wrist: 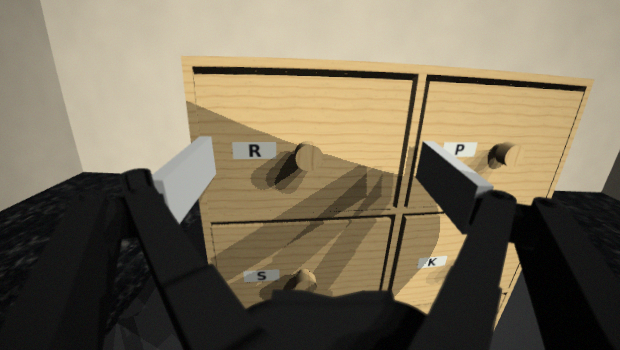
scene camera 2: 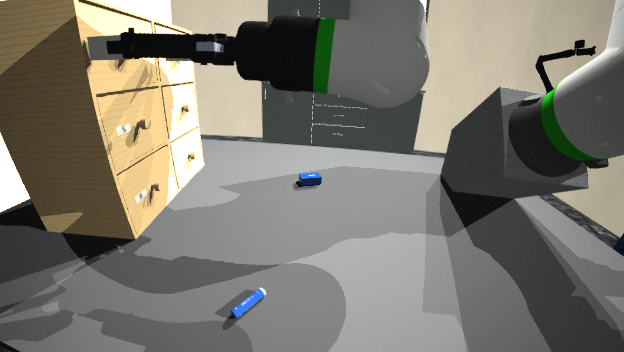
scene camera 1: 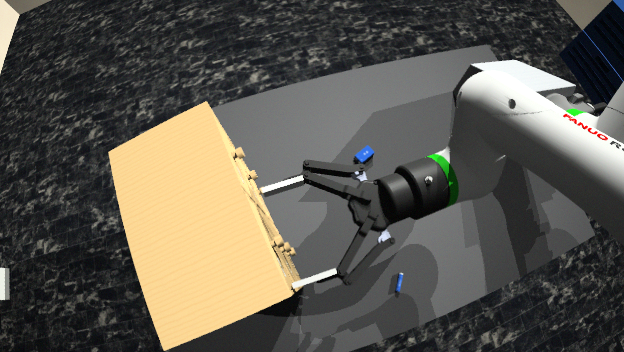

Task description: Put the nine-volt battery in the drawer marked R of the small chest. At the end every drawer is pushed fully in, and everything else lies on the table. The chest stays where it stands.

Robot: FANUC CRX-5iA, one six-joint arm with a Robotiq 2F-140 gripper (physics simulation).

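Places are measured from the arm's base along level axes (x ahead, y left, z up), in millimetres.
Pixels of known places: gripper, fingertip midpoint: point(wrist: 317, 157) point(scene camera 1: 277, 238); arm's base, link origin: point(scene camera 2: 545, 135).
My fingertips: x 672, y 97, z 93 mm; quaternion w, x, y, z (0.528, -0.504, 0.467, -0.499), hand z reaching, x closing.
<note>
For each thing: its middle in the pictures, then the offset to it from my fingertips. "spot": a spot on its surface instead. Level surfaces: height alone.
- nine-volt battery, body centre: point(scene camera 2: 309, 178) point(scene camera 1: 364, 155) 241 mm back, 190 mm right, 267 mm down
- wooden chest, body centre: point(wrist: 359, 213) point(scene camera 1: 219, 233) point(scene camera 2: 122, 115) 117 mm ahead, 52 mm right, 107 mm down
- Drawer R, body centre: point(wrist: 297, 126) point(scene camera 2: 81, 55) 91 mm ahead, 23 mm left, 2 mm up
- round knob, surface spot: point(wrist: 309, 156) spot: 7 mm back, 5 mm left, 3 mm up
- blue cylindrical battery, body centre: point(scene camera 2: 249, 302) point(scene camera 1: 399, 282) 226 mm back, 143 mm left, 270 mm down
- grey table, surface height: 276 mm down
- Drawer P, body centre: point(wrist: 440, 128) point(scene camera 2: 142, 58) 122 mm ahead, 131 mm right, 2 mm up
- drawers S, body centre: point(wrist: 296, 223) point(scene camera 2: 97, 125) 90 mm ahead, 23 mm left, 109 mm down
- K, body centre: point(wrist: 422, 216) point(scene camera 2: 149, 109) 122 mm ahead, 131 mm right, 109 mm down
The nine-volt battery point(scene camera 1: 364, 154) point(scene camera 2: 310, 179), a blue block, lies on the table. The wooden chest point(scene camera 1: 200, 215) point(scene camera 2: 55, 125) point(wrist: 300, 64) stands at the left in both scene views. Drawer R point(wrist: 350, 110) is its top left drawer in the wrist view and looks pushed in, with a round knob point(wrist: 309, 156). My gripper point(scene camera 1: 277, 238) point(scene camera 2: 98, 48) point(wrist: 317, 157) is wide open and empty, level, its fingertips close at the chest's upper front. In the wrist view the knob shows between the fingers. Whether the fingertips touch the chest is unclear.
A blue cylindrical battery point(scene camera 1: 399, 282) point(scene camera 2: 248, 303) lies on the grey table point(scene camera 1: 300, 105) point(scene camera 2: 380, 270). Drawer P point(wrist: 530, 115) is beside R; drawers S point(wrist: 350, 250) and K point(wrist: 425, 240) are below. A grey block point(scene camera 2: 475, 145) stands by the robot's base.
</note>
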